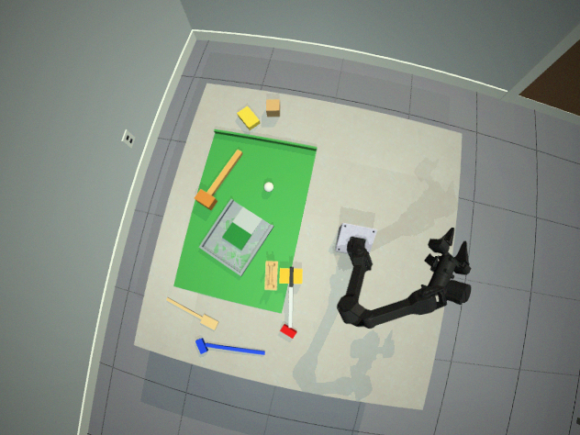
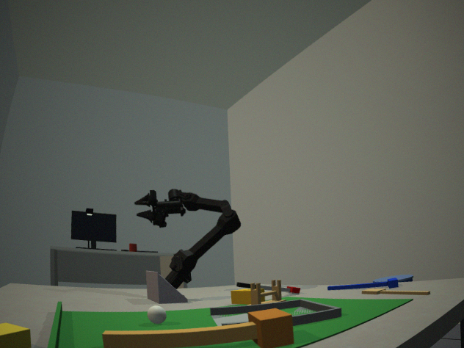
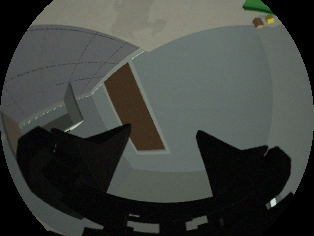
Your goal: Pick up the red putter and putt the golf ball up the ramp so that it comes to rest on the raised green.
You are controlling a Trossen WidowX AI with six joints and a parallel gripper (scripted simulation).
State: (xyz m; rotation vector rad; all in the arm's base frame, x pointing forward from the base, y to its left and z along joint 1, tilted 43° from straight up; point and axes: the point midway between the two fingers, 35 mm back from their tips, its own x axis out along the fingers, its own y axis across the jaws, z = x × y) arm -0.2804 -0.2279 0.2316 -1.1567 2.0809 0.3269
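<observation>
Now: the red putter 51 cm ahead of my gripper tip, 34 cm below it and 33 cm to the left of it. The rest, counted from my gripper tip: green rail: 76 cm ahead, 36 cm to the right, 36 cm below; then yellow block: 53 cm ahead, 35 cm below, 21 cm to the left; then white golf ball: 69 cm ahead, 35 cm below, 14 cm to the right.
</observation>
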